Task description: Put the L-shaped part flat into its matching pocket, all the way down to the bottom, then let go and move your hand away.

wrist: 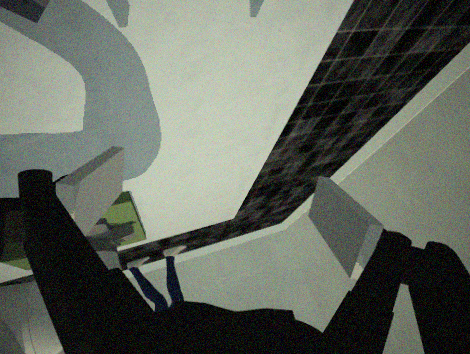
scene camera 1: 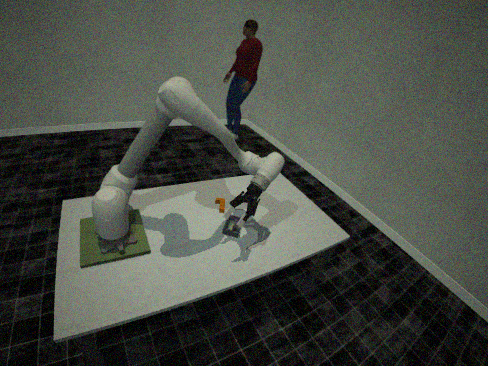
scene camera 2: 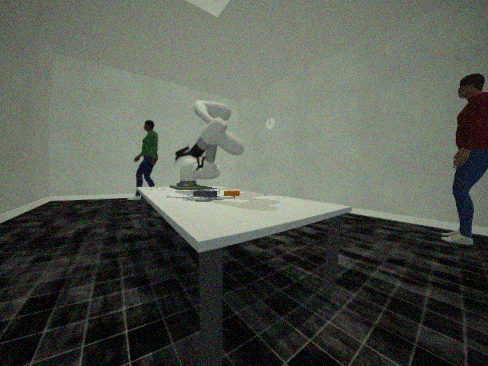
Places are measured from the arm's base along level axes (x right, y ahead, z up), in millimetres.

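Pixels of known places: gripper, fingertip midpoint: (wrist: 221, 183) (scene camera 1: 231, 221) (scene camera 2: 183, 168); arm's base, link origin: (scene camera 1: 115, 236) (scene camera 2: 188, 186).
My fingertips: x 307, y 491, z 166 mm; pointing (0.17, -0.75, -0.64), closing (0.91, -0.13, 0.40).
Ahead of a thing's pixels: the offset from my fingertips to its top centre. Level surfaces: height alone.
The orange L-shaped part @[dx -300, dy +162, dz -155 mm] (scene camera 1: 220, 204) (scene camera 2: 232, 193) lies on the white table, apart from the dark grey block. The dark grey block @[dx -103, dy +119, dz -148 mm] (scene camera 1: 231, 233) (scene camera 2: 205, 194) sits beside it; its top is partly hidden by a finger in scene camera 1, and the pocket shapes are too small to tell. In the wrist view a dark corner, seemingly of this block (wrist: 25, 8), shows at the top left. My gripper (scene camera 1: 234, 218) (scene camera 2: 188, 163) (wrist: 221, 183) is open and empty. It hangs tilted above the table, with its fingers over the block's area in scene camera 1. The part does not show in the wrist view.
The white table @[dz -185 mm] (scene camera 1: 110, 300) (scene camera 2: 210, 225) carries the arm's base on a green plate (scene camera 1: 90, 255) (wrist: 131, 215). Arm shadows cross the table. A person in red (scene camera 1: 248, 57) (scene camera 2: 472, 125) stands beyond the table, and a person in green (scene camera 2: 150, 145) stands behind the arm.
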